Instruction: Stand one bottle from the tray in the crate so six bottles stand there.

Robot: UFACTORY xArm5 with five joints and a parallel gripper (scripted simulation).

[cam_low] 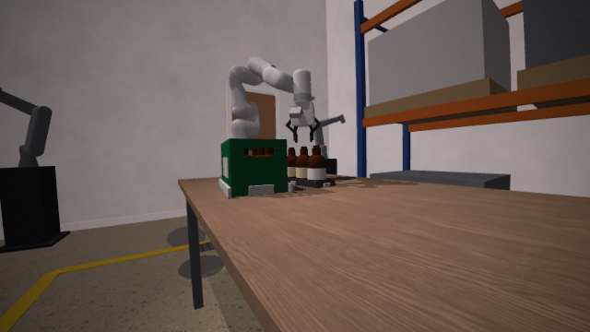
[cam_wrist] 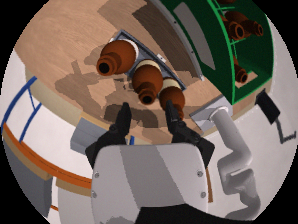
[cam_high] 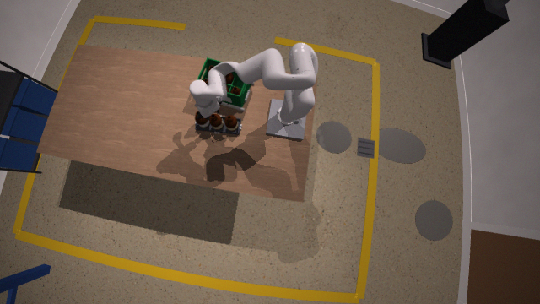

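Now: hand 11 cm above the bottle. From my hand the other things lie so: tray (18 cm below); then green crate (1 cm ahead, 24 cm to the right, 11 cm below).
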